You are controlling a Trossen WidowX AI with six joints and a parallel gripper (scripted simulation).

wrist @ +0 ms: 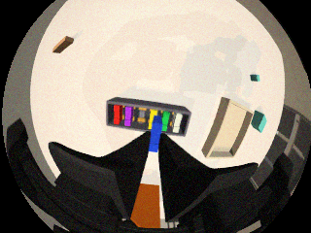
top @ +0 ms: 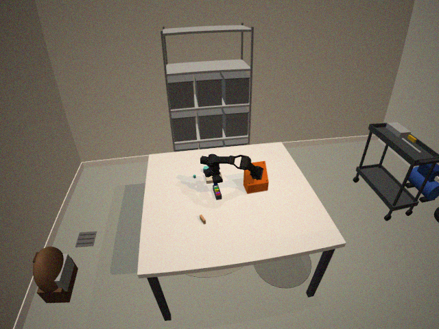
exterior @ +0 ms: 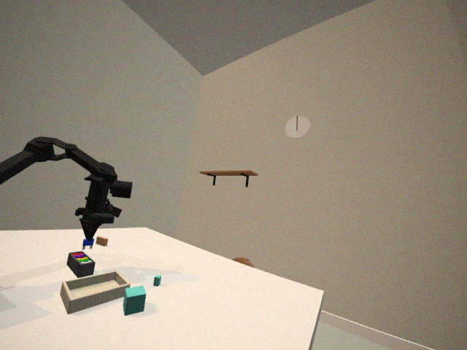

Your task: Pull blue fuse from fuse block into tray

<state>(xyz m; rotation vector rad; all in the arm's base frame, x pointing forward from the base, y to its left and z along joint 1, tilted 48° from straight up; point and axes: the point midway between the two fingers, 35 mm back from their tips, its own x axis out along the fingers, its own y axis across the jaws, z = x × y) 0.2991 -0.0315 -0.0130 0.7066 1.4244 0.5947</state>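
Now: the grey tray 3 cm behind my gripper tip, 17 cm to the right of it and 10 cm below it. Round my gripper tip: small teal cube: 12 cm ahead, 24 cm to the right, 9 cm below; blue fuse: 1 cm below; large teal cube: 1 cm ahead, 29 cm to the right, 8 cm below.
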